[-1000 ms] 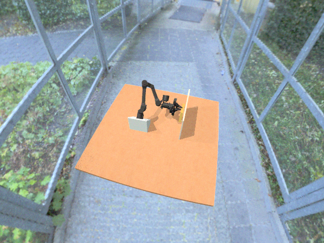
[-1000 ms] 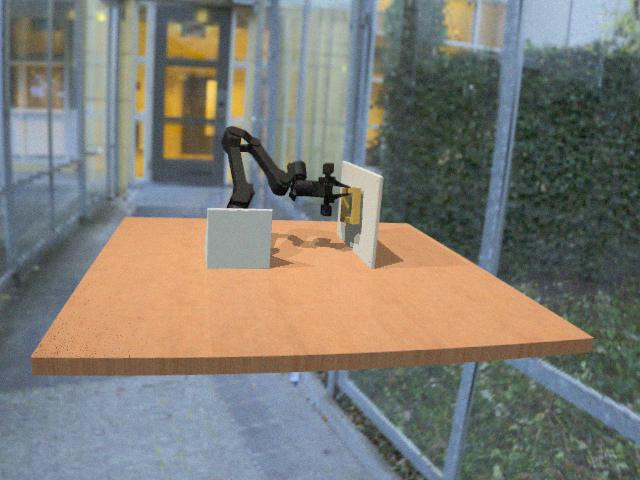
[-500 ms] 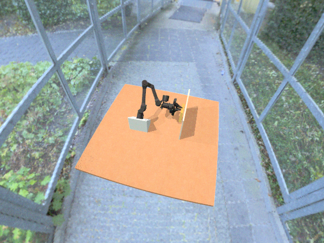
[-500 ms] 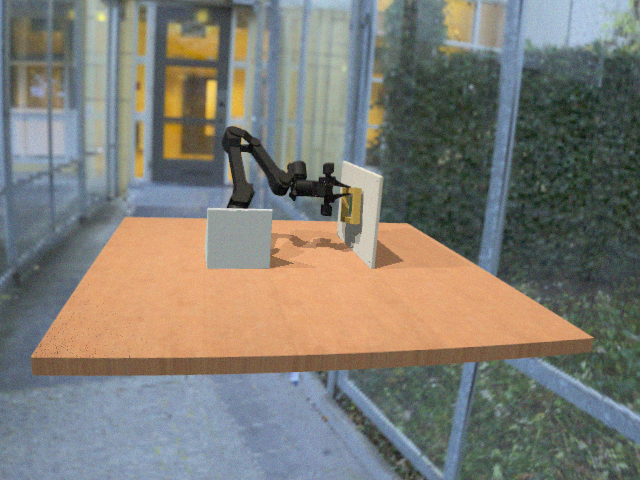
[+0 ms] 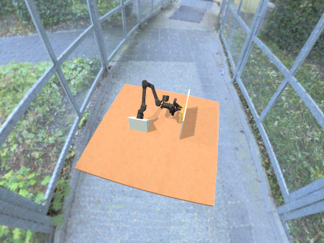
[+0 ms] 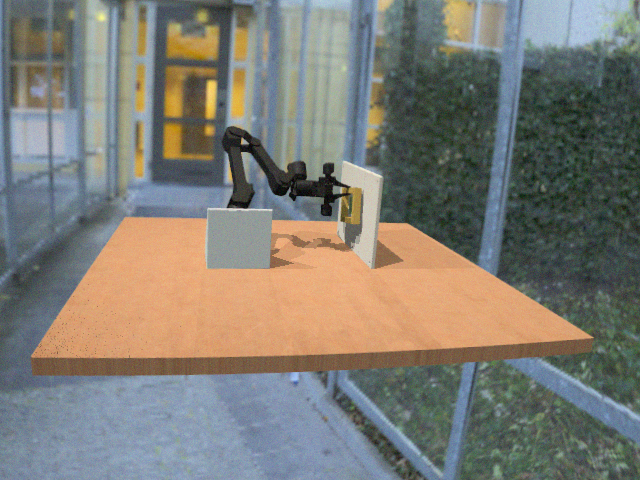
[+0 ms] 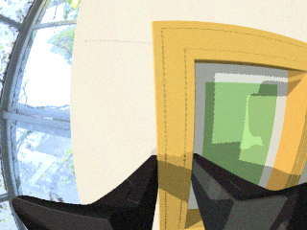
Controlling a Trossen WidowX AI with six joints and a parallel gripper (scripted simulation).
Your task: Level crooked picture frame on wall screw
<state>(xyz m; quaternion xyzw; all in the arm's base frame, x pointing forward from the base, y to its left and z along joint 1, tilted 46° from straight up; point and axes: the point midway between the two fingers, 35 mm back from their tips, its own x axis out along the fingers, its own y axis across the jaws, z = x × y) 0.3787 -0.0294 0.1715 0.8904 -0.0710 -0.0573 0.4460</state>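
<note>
Right now the picture frame is 50 mm below my gripper tip, 10 mm to the right of it and 10 mm ahead of it.
</note>
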